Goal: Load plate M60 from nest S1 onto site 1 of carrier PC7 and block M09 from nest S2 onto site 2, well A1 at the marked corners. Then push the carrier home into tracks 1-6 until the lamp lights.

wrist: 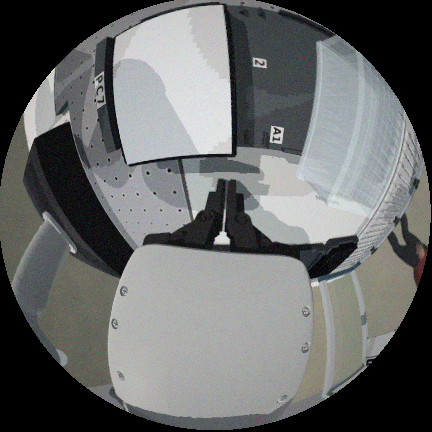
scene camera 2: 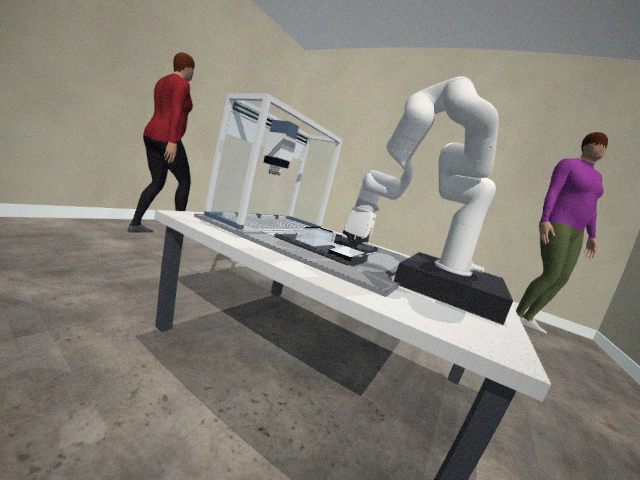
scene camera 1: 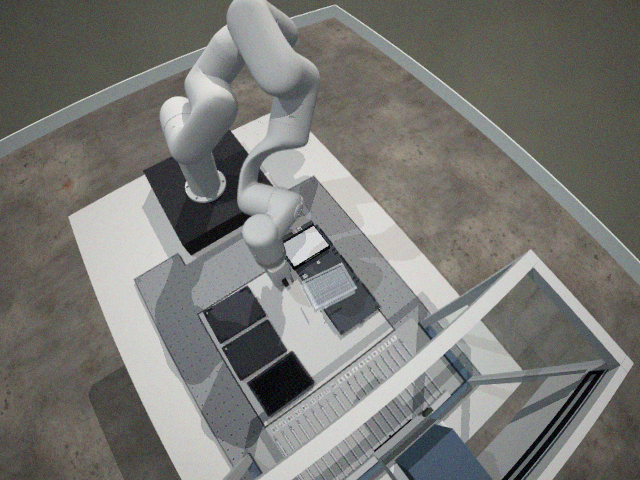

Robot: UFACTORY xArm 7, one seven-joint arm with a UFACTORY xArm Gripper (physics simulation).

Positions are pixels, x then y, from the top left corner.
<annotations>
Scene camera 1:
dark carrier: 345, 314
clear well plate: 322, 290
</annotations>
